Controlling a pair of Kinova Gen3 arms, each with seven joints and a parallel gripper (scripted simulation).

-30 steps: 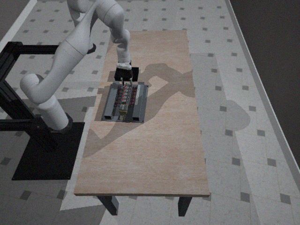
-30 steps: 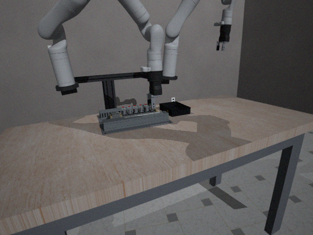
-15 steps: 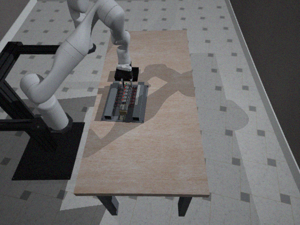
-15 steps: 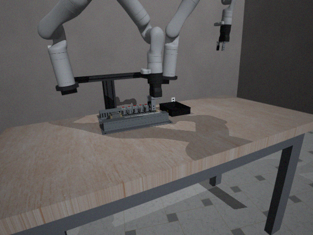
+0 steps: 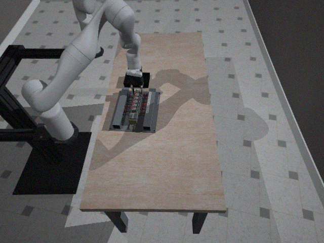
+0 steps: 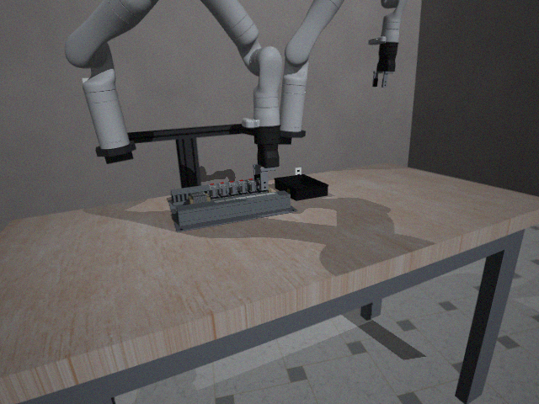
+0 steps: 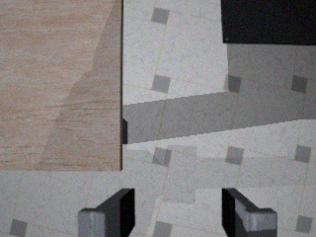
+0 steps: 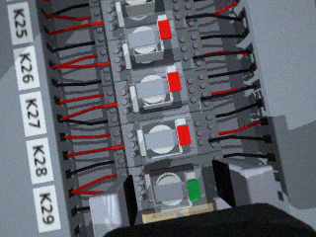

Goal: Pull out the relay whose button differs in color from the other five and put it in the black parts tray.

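Observation:
The green-button relay is 1 cm below my right hand. Also, from my right hand: black parts tray 15 cm to the left, 4 cm below, 2 cm behind; grey relay panel 10 cm to the right, 3 cm below.

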